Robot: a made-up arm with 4 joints. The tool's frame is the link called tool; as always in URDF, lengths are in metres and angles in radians.
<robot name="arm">
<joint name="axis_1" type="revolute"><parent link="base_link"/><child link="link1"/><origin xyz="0.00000 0.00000 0.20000" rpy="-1.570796 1.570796 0.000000"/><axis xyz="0 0 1"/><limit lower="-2.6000" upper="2.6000" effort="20" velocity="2.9"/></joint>
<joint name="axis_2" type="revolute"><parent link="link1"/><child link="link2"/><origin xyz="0.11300 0.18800 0.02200" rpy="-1.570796 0.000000 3.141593"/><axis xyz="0 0 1"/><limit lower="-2.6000" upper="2.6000" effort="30" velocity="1"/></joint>
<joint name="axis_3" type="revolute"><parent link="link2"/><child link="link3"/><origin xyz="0.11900 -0.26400 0.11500" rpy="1.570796 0.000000 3.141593"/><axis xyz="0 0 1"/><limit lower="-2.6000" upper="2.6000" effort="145" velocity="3.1"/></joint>
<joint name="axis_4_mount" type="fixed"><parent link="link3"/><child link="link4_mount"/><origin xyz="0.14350 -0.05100 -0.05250" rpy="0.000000 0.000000 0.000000"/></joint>
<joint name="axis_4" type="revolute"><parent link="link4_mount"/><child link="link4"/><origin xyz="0.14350 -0.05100 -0.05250" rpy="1.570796 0.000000 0.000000"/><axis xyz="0 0 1"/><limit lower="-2.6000" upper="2.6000" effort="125" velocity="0.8"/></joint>
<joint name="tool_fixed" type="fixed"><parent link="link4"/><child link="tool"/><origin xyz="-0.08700 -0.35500 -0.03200" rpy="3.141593 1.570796 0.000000"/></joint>
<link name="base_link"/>
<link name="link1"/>
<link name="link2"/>
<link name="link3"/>
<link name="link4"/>
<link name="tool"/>
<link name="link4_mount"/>
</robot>
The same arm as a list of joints. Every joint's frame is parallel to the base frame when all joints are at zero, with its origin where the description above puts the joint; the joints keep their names.
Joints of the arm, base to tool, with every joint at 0 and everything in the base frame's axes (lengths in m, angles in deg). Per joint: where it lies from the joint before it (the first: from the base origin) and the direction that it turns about. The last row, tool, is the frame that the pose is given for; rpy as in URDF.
axis_1: axis 0 1 0 origin 0 0 0.2
axis_2: axis 1 0 0 origin -0.188 0.022 -0.113
axis_3: axis 0 -1 0 origin 0.115 0.264 0.119
axis_4: axis -1 0 0 origin -0.102 0.105 -0.287
tool: origin 0.032 0.355 0.087 rpy 0 0 0
Joint limits (deg, base to tool): -148.97..148.97 -148.97..148.97 -148.97..148.97 -148.97..148.97

